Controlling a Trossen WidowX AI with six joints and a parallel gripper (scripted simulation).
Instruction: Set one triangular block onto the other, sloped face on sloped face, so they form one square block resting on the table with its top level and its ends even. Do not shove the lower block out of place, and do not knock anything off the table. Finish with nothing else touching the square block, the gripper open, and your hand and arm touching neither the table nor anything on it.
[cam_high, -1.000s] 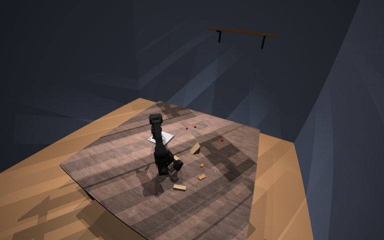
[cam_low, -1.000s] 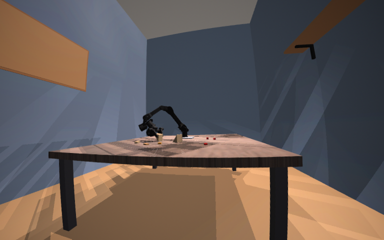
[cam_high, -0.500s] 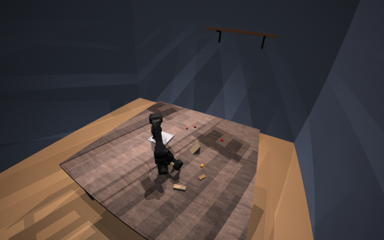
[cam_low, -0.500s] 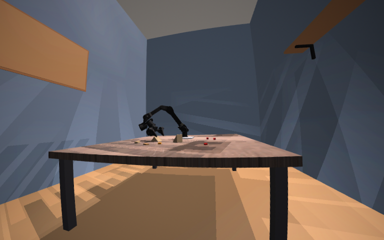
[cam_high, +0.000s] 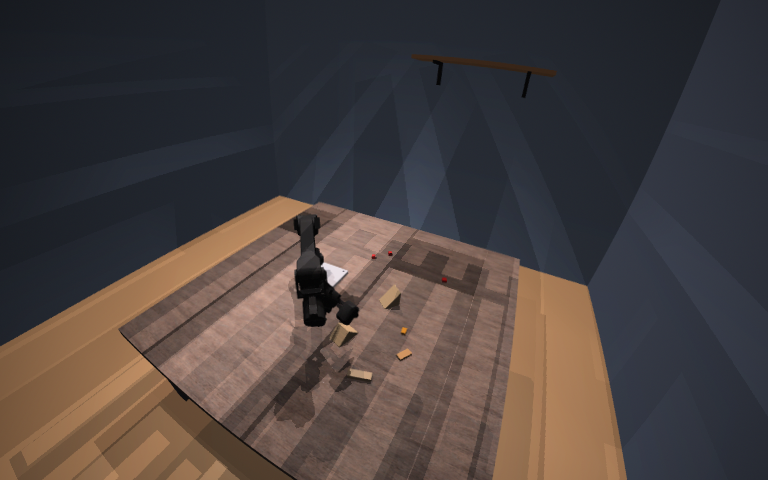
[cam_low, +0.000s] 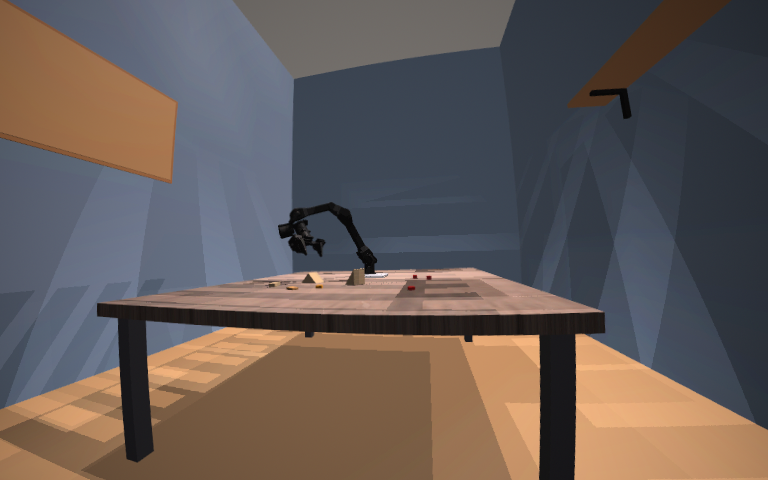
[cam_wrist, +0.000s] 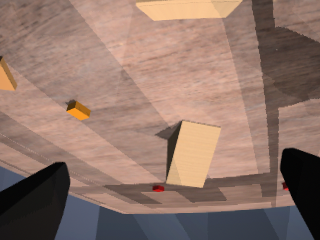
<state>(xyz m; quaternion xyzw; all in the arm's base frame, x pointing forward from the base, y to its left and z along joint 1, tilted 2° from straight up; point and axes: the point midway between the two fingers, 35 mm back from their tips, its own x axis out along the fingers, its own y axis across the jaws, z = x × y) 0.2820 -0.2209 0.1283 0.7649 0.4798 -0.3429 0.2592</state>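
Now: the tan triangular block 100 mm below my gripper tip, 20 mm to the right of it and 10 mm behind it. The rest, counted from my gripper tip: small orange cube (170 mm ahead, 120 mm below, 100 mm to the left); then red bit (450 mm to the left, 240 mm ahead, 120 mm below).
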